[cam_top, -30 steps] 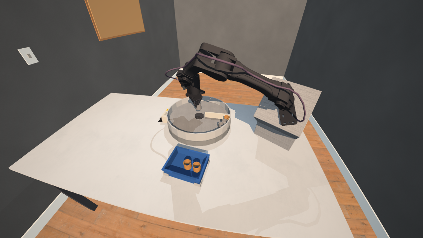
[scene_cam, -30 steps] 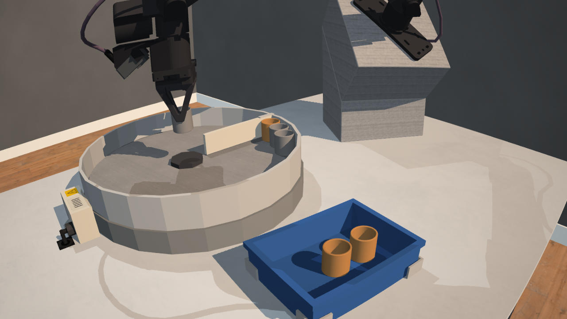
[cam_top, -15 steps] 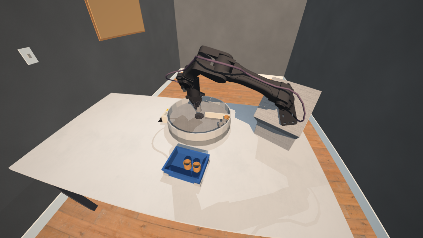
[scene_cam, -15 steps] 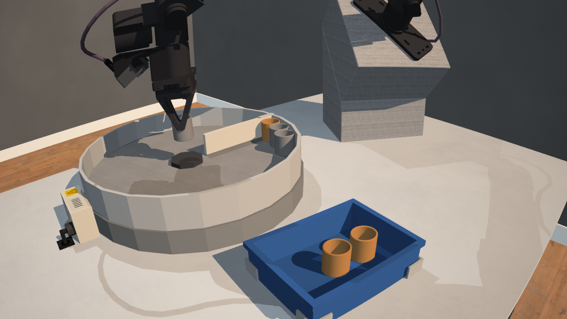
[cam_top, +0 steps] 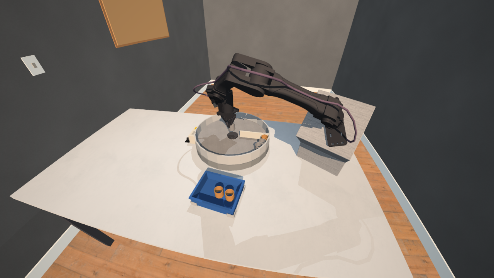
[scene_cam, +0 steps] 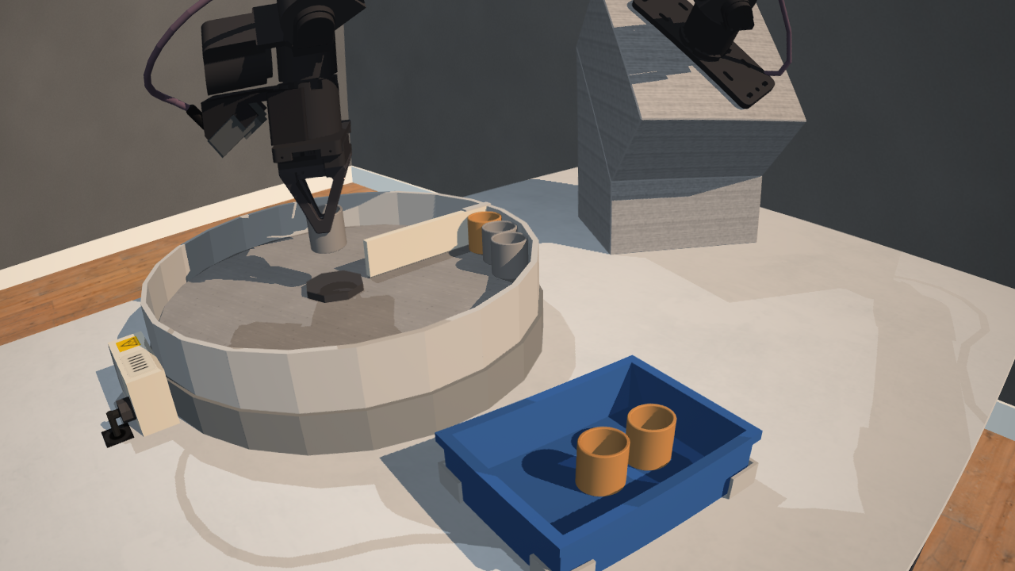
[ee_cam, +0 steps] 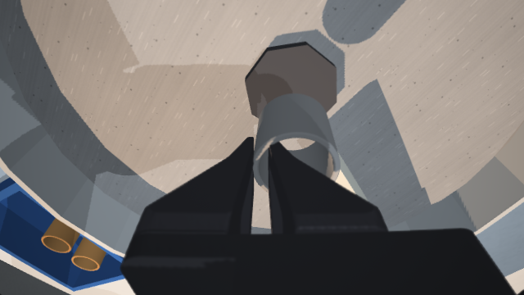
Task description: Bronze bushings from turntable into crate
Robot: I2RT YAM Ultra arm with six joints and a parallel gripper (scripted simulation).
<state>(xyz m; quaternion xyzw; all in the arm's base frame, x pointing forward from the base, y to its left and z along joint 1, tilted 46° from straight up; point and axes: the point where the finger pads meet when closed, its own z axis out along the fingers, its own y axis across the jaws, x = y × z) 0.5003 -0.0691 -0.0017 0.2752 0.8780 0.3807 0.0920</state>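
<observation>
Right now the round turntable is 1 cm behind my hand, 2 cm to the right of it and 8 cm below it. The rest, counted from my hand: blue crate: 7 cm behind, 33 cm to the left, 11 cm below.
</observation>
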